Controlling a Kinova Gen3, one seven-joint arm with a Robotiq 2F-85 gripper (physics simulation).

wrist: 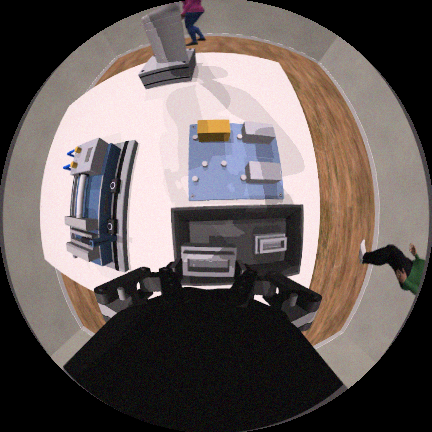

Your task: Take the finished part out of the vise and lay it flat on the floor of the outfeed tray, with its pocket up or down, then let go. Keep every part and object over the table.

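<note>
The finished part, a grey metal block with a rectangular pocket, is held between the fingertips of my gripper at the lower middle of the wrist view. My gripper is shut on it. The pocket faces the camera. The part is over the near left portion of the dark outfeed tray; its height above the tray floor is hard to tell. Another smaller pocketed part lies in the right half of the tray. The vise stands at the left, its jaws apart with no part showing between them.
A blue plate with a yellow block, two grey blocks and several pegs lies just beyond the tray. The robot base is at the far edge of the white table. Two people stand off the table.
</note>
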